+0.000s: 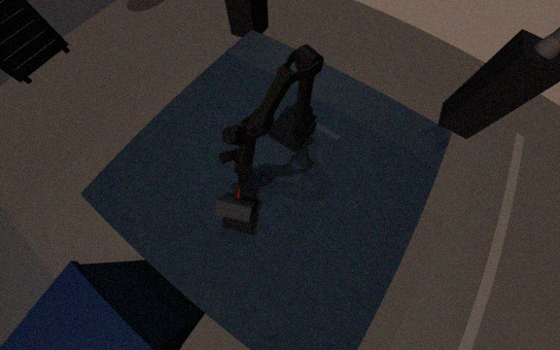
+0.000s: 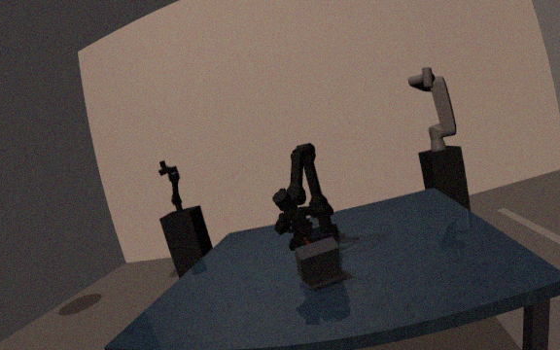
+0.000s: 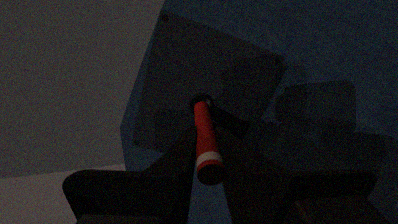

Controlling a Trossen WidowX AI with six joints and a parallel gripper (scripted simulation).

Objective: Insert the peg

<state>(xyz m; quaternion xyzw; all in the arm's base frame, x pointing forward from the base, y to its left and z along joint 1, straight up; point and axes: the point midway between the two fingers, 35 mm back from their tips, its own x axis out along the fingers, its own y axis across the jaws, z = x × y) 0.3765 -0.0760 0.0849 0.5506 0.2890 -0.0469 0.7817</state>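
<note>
Now: gripper tip 6 cm short of the sloped panel, 4 cm above it and 2 cm to the right of it. Also, from my gripper tip: peg: 1 cm behind, 1 cm above.
</note>
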